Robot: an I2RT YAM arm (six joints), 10 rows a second.
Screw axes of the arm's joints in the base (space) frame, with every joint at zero. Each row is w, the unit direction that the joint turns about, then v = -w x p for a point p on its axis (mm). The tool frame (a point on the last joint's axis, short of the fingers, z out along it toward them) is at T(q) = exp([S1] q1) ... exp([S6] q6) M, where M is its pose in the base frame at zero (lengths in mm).
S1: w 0 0 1 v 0.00 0.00 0.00
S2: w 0 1 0 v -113.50 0.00 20.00
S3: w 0 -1 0 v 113.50 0.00 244.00
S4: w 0 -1 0 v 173.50 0.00 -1.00
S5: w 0 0 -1 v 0.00 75.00 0.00
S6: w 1 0 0 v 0.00 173.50 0.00
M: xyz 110.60 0.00 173.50 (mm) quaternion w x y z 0.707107 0 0.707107 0
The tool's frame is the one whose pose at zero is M.
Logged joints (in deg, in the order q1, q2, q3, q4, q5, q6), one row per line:
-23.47, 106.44, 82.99, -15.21, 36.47, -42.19
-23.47, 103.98, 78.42, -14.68, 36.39, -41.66
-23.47, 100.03, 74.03, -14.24, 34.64, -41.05
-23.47, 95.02, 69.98, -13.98, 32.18, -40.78
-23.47, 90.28, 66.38, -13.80, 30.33, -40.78
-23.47, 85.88, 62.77, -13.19, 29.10, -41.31
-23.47, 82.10, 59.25, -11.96, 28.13, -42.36
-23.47, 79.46, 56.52, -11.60, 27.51, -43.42
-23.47, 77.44, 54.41, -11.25, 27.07, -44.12
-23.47, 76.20, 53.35, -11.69, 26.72, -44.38
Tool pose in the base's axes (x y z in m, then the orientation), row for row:
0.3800, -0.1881, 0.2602, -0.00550, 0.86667, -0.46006, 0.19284
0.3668, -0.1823, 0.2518, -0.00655, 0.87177, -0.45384, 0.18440
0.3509, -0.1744, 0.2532, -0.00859, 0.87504, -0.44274, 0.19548
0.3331, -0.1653, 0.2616, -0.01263, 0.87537, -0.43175, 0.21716
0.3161, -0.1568, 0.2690, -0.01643, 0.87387, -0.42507, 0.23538
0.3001, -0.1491, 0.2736, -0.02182, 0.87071, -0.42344, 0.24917
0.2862, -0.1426, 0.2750, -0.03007, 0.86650, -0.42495, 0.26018
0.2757, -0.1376, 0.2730, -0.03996, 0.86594, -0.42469, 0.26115
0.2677, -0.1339, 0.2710, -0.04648, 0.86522, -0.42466, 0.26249
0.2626, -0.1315, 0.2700, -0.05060, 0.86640, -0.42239, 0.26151
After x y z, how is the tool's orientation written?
As a quaternion, x y z w.
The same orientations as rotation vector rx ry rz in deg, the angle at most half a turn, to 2 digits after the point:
-0.88, 139.34, -73.97
-1.06, 140.81, -73.30
-1.38, 140.49, -71.08
-2.00, 138.92, -68.52
-2.58, 137.36, -66.82
-3.41, 135.89, -66.08
-4.67, 134.47, -65.94
-6.20, 134.31, -65.87
-7.20, 134.11, -65.82
-7.85, 134.36, -65.50

